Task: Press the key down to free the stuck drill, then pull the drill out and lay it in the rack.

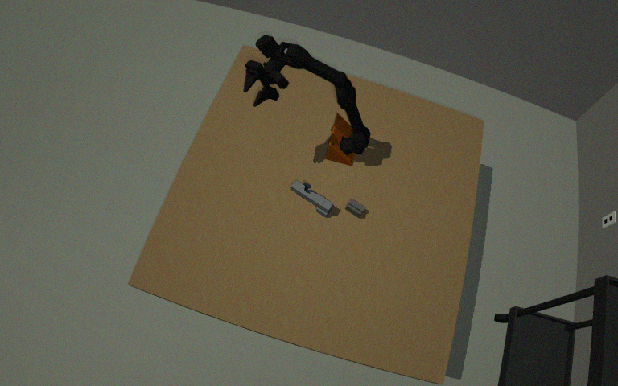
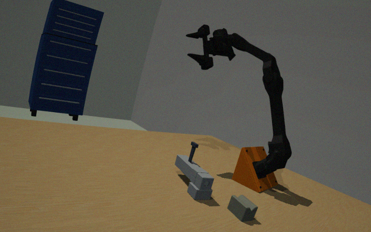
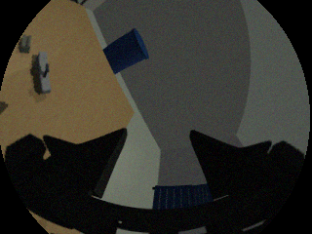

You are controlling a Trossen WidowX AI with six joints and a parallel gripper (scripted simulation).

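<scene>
Now: the dark blue key 11 cm ahead of my gripper tip, 26 cm to the left of it and 35 cm below it. Round my gripper tip: drill (12 cm ahead, 31 cm to the left, 39 cm below); grey holder block (12 cm ahead, 30 cm to the left, 40 cm below); grey rack (10 cm ahead, 48 cm to the left, 42 cm below).
</scene>
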